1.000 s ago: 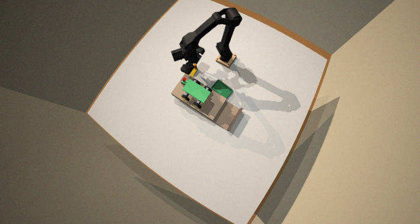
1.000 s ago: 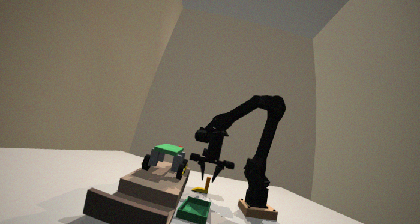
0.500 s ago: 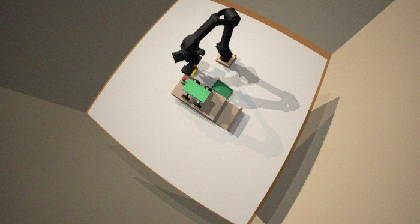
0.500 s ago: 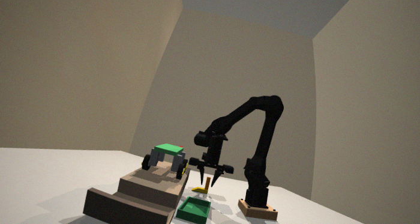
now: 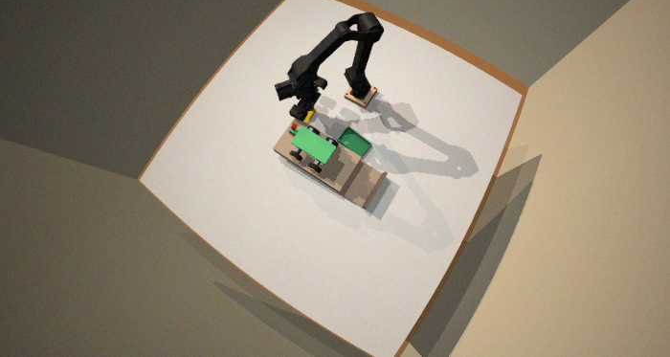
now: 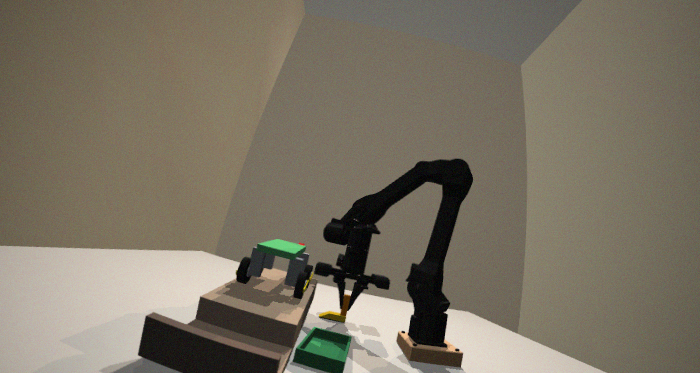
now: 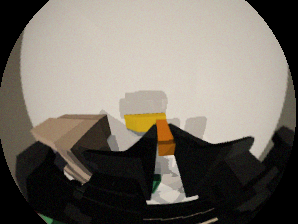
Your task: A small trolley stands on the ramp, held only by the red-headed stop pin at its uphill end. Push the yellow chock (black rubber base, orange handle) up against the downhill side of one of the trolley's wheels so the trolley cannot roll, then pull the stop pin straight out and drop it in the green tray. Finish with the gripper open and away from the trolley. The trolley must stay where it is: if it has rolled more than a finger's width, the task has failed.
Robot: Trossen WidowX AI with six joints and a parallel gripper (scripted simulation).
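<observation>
The red-headed stop pin is 14 cm ahead of my gripper tip, 3 cm to the left of it and 10 cm above it. Also, from my gripper tip: brown ramp: 16 cm ahead, 13 cm to the left, 2 cm above; then yellow chock: 2 cm ahead, 1 cm below; then trolley: 16 cm ahead, 13 cm to the left, 8 cm above.
</observation>
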